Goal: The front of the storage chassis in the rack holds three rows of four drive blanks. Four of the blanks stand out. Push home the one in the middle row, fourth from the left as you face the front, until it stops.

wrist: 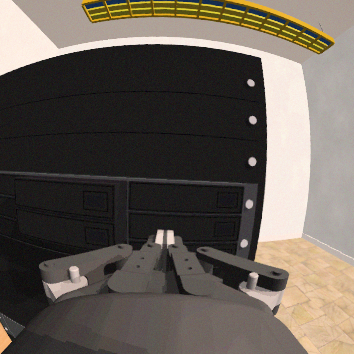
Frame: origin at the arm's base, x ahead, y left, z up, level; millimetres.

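Seen in the pictures: gripper, between the fingertips: [164, 239].
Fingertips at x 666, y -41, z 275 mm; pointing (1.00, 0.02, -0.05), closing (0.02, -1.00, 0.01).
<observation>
Offsets run from my fingertips to a thing's middle. "spot": to the spot under its first point.
The chassis front @[spot: dx -7, dy +37, dz +27 mm] [121, 210] is black, with rows of drive blanks. The fourth blank of the middle row @[spot: dx +9, dy -33, dz +13 mm] [200, 224] is at the right end, below the top-row blank @[dx +69, dy -18, dz +37 mm] [175, 196]. It looks about level with that blank, but its exact depth is hard to tell. My gripper [164, 239] is shut and empty. Its pale fingertips overlap the lower left part of the middle-row blank; whether they touch it cannot be told. The fingers hide part of that blank and most of the bottom row.
Black panels [135, 115] with round pale screws fill the rack above the chassis. The third-column blanks @[dx +33, dy +92, dz +37 mm] [55, 195] are left of a divider. A yellow cable tray [200, 10] hangs above. A white wall panel [285, 150] is to the right, with tiled floor [310, 285] below.
</observation>
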